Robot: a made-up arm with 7 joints. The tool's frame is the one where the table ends. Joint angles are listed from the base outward.
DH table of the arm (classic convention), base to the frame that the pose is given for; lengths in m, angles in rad. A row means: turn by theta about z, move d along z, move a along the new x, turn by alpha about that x. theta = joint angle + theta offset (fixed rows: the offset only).
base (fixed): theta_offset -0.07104  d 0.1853  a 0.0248  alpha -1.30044
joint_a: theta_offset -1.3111  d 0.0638  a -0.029  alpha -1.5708
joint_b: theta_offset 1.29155  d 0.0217  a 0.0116  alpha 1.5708
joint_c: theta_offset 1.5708  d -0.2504  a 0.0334  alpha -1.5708
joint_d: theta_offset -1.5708  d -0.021  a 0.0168  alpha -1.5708
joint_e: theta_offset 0  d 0.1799  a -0.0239  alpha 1.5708
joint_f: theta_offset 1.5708  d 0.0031  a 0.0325  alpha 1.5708
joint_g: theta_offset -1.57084  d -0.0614  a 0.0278  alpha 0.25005
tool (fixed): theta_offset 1.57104  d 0.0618  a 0  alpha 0
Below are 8 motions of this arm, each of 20 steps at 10 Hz.
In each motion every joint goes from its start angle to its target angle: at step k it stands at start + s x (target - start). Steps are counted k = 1, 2, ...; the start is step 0. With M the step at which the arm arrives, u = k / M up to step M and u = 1 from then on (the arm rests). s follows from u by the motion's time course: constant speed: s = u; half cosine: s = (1 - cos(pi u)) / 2; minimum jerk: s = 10 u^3 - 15 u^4 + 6 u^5.
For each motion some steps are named. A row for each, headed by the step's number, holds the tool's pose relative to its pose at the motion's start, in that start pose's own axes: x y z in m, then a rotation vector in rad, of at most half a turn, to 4 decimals.
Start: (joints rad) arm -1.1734 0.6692 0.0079 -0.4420 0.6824 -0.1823 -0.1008
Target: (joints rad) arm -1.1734 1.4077 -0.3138 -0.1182 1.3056 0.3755 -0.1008
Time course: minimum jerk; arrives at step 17
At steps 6, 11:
6: -0.0187 0.0053 -0.0258 0.1957 0.1221 -0.2468
11: -0.0607 0.0436 -0.0800 0.7633 0.3369 -0.6820

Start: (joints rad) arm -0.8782 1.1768 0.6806 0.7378 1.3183 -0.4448 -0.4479
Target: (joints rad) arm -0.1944 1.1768 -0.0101 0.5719 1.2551 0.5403 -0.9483
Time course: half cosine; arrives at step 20
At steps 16, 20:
16: -0.0295 -0.1817 0.0680 0.2441 0.5905 -0.9570
20: -0.0434 -0.2041 0.0732 0.2757 0.6549 -1.0309

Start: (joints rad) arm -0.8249 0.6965 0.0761 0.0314 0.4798 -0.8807 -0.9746
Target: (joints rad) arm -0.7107 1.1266 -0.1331 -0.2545 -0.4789 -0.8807 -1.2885
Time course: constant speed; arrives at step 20
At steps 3, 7, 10, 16, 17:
3: -0.0066 0.0016 0.0042 0.0002 -0.0802 -0.0013
7: -0.0142 0.0032 0.0104 -0.0079 -0.1958 -0.0088
10: -0.0191 0.0040 0.0155 -0.0211 -0.2880 -0.0178
16: -0.0271 0.0041 0.0268 -0.0673 -0.4824 -0.0405
17: -0.0282 0.0040 0.0288 -0.0777 -0.5158 -0.0445

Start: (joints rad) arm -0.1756 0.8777 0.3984 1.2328 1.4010 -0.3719 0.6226
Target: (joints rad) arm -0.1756 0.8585 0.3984 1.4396 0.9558 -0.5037 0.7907
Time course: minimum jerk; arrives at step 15
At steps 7, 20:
7: -0.0088 -0.0191 0.0109 -0.1741 0.1018 0.1114
20: -0.0198 -0.0392 0.0256 -0.3615 0.2728 0.2653

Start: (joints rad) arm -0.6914 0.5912 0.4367 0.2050 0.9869 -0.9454 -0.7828
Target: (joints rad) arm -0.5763 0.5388 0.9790 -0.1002 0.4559 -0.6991 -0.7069
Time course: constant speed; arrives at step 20
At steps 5, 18, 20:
5: -0.0258 -0.0032 0.0025 -0.0414 0.0932 0.2253
18: -0.0951 -0.0149 0.0225 -0.0796 0.3121 0.7682
20: -0.1057 -0.0169 0.0274 -0.0758 0.3412 0.8452

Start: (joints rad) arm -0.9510 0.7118 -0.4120 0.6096 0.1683 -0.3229 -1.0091
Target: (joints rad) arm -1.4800 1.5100 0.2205 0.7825 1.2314 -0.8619 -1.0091
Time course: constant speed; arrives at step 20
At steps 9, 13, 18, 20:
9: -0.2054 0.0924 0.0635 0.4456 0.5916 0.1546
13: -0.2950 0.0979 0.1164 0.5473 0.8647 0.2083
18: -0.3943 0.0704 0.1919 0.5748 1.1920 0.2713
20: -0.4283 0.0491 0.2226 0.5538 1.3123 0.2968

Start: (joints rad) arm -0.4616 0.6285 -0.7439 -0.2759 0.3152 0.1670 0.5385
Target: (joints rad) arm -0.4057 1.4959 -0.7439 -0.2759 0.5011 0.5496 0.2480
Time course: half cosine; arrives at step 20
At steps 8, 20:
8: -0.0474 0.0631 -0.0554 0.3459 0.1404 -0.2640
20: -0.1023 0.2257 -0.0946 1.0105 0.4484 -0.6727

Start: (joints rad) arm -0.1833 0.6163 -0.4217 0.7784 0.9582 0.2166 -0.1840
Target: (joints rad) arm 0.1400 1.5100 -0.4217 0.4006 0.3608 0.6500 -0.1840
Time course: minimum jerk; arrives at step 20
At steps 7, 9, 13, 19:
7: -0.0289 -0.0060 -0.0693 -0.0338 0.2026 0.0165
9: -0.0557 -0.0047 -0.1137 -0.0451 0.3385 0.0308
13: -0.1197 0.0136 -0.1858 -0.0374 0.5874 0.0609
19: -0.1625 0.0358 -0.2166 -0.0130 0.7257 0.0765

